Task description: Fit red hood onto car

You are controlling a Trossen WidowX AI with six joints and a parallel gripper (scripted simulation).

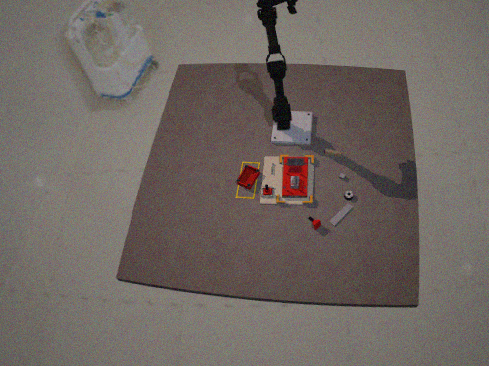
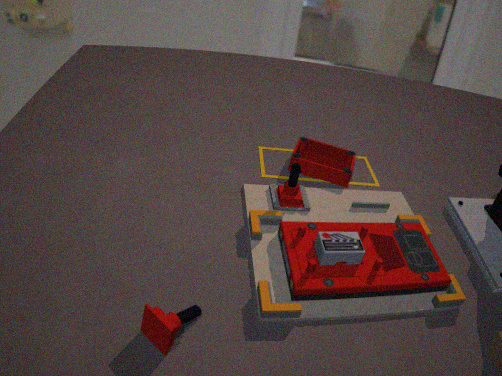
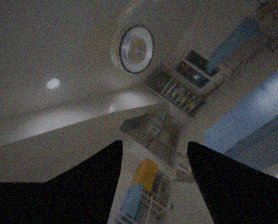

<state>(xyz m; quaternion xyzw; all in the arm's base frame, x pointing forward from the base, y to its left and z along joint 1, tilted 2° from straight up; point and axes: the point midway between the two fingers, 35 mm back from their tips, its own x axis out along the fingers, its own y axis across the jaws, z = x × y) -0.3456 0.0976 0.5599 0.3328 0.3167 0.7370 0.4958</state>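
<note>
Now: gripper tip 620 mm short of the red hood, 290 mm to the left of it and 590 mm above it. From my gripper tip the other things lie so: jig: 640 mm ahead, 100 mm to the right, 580 mm below; then wooden block: 500 mm ahead, 90 mm to the left, 580 mm below; then grey engine block: 660 mm ahead, 80 mm to the right, 570 mm below.
</note>
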